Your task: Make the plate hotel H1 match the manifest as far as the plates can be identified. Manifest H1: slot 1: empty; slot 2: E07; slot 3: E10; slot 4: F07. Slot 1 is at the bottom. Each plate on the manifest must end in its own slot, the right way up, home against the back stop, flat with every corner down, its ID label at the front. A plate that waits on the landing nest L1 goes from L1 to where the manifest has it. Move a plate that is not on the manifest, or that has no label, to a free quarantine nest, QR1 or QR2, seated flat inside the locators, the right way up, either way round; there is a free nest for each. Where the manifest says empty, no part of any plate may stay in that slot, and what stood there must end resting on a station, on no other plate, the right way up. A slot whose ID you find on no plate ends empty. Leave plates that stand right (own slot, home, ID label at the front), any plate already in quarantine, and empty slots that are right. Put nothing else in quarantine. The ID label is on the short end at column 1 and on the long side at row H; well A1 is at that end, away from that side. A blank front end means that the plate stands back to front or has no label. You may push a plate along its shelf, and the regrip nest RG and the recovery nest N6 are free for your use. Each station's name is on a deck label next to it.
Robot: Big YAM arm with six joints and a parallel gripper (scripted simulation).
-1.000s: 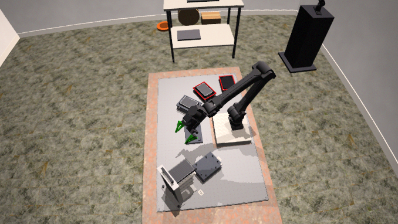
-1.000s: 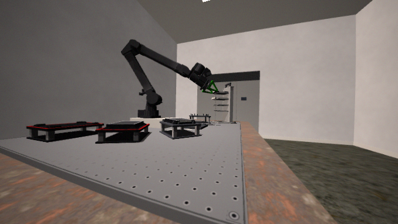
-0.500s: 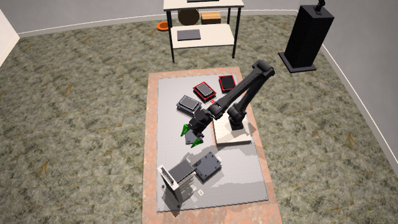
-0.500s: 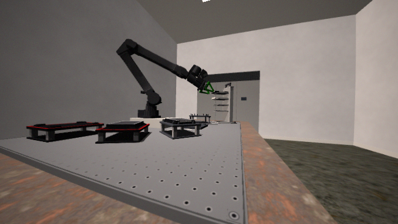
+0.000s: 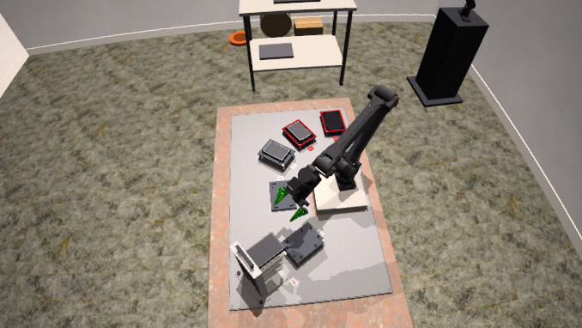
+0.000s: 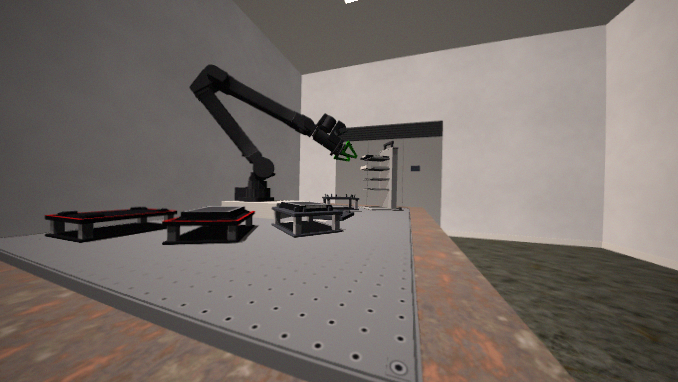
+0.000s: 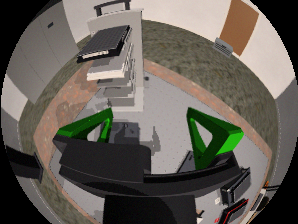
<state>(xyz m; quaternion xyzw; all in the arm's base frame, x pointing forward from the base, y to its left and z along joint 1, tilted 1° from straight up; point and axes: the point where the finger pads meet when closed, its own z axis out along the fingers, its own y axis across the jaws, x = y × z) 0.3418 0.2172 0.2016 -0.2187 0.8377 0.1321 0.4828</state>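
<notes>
The white plate is 160 mm to the left of my hand, 90 mm ahead of it and 30 mm below it. Also, from my hand: plate hotel H1: 200 mm to the left, 160 mm ahead, 90 mm below; then N6 deck label: 320 mm to the right, 250 mm below, 30 mm behind; then H1 deck label: 250 mm below, 220 mm to the left.
</notes>
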